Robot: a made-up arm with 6 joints.
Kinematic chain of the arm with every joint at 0, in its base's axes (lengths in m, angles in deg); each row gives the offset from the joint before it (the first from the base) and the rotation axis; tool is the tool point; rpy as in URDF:
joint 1: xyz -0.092 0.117 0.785 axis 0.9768 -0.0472 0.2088
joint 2: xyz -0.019 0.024 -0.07 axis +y
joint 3: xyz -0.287 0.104 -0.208 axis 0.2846 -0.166 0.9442
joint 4: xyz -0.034 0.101 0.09 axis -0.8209 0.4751 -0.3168
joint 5: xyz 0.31 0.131 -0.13 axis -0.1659 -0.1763 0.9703
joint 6: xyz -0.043 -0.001 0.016 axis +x
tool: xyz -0.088 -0.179 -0.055 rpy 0 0 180
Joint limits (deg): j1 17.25..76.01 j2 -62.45..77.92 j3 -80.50..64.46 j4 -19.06..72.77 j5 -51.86..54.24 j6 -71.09..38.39
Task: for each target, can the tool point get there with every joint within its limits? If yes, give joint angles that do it. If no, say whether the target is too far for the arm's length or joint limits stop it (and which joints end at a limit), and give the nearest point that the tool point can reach.
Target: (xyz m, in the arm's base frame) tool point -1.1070 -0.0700 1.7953
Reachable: no: too far | nearest point -0.5992 0.0335 1.2381 | short by 0.761 m
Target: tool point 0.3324 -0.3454 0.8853
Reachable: no: joint limits stop it (at a limit: joint 1, joint 2, joint 4, joint 5) | nearest point 0.1307 0.0825 0.5905 | short by 0.557 m
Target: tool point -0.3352 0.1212 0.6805
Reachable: yes | joints 29.86 30.74 -46.58 62.00 30.01 -54.42
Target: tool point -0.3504 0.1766 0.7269
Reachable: yes | joints 24.28 46.42 -66.93 16.20 -7.24 -49.07
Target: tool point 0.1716 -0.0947 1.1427
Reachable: no: joint limits stop it (at a limit: joint 2, joint 3, joint 4, joint 5, joint 6) | nearest point -0.1796 -0.1258 1.1405 | short by 0.353 m
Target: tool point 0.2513 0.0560 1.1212
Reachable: no: joint limits stop it (at a limit: joint 1, joint 2, joint 4, joint 5) | nearest point 0.0916 0.3027 0.9777 | short by 0.327 m
